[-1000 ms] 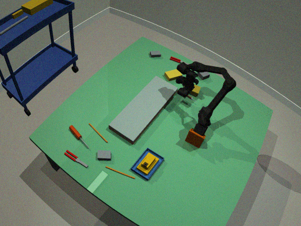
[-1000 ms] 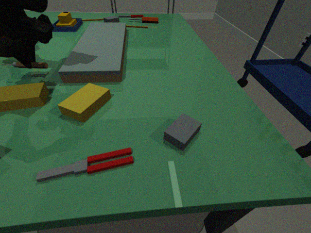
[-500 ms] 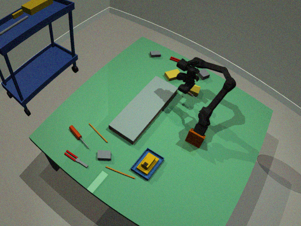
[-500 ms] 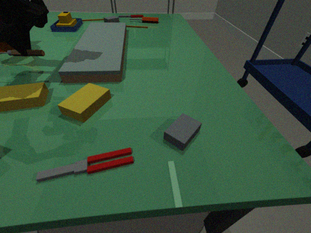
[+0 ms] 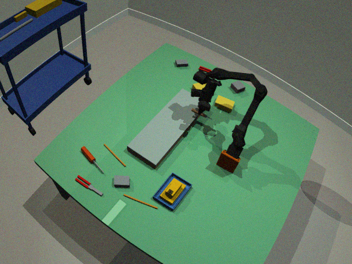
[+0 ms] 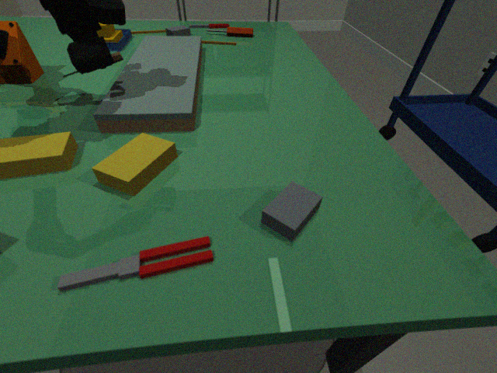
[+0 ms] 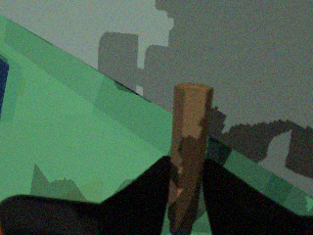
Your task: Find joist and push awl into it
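Right now my gripper tip is 30 mm past the awl and 10 mm to the left of it. Also, from my gripper tip: blue tray (420 mm to the left, 170 mm behind, 70 mm below); then yellow stud finder (440 mm to the left, 180 mm behind, 30 mm below).
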